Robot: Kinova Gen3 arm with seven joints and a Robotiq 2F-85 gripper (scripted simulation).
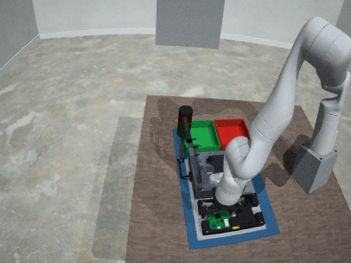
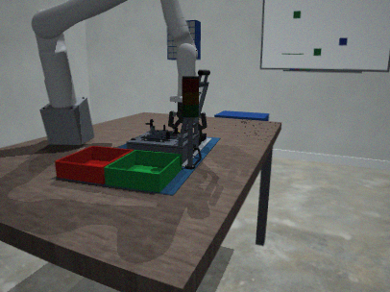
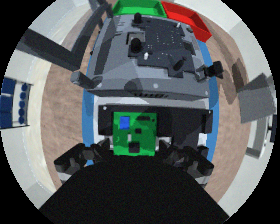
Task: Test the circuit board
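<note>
My hand is right at the green circuit board. The rest, counted from my hand: clear lid: 110 mm ahead, 150 mm to the right, 160 mm above; red bin: 80 mm behind, 390 mm to the right, 10 mm below; green bin: 70 mm ahead, 360 mm to the right, 10 mm below.
</note>
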